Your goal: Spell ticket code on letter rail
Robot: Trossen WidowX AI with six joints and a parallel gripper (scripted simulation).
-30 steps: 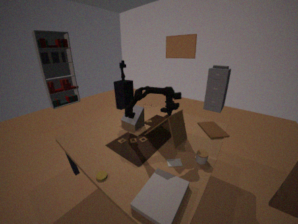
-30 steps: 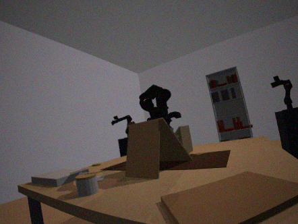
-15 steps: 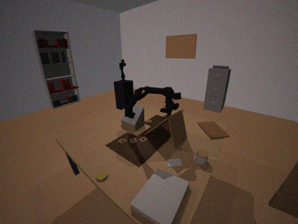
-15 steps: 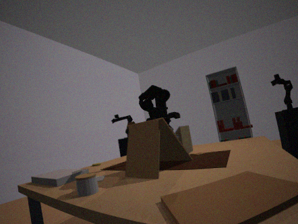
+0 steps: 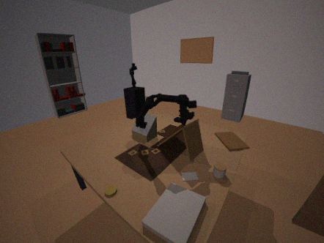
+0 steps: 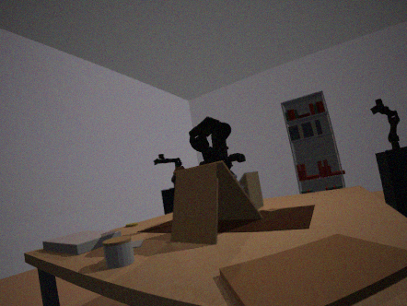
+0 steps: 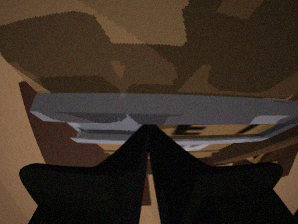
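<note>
The tile marked e lies 1 cm behind my gripper tip and 3 cm to the right of it. Round my gripper tip: dark mat 18 cm behind, 8 cm to the right, 17 cm below; white ticket 7 cm behind, 4 cm to the right, 7 cm below; tile marked t 2 cm behind, 9 cm to the right.
</note>
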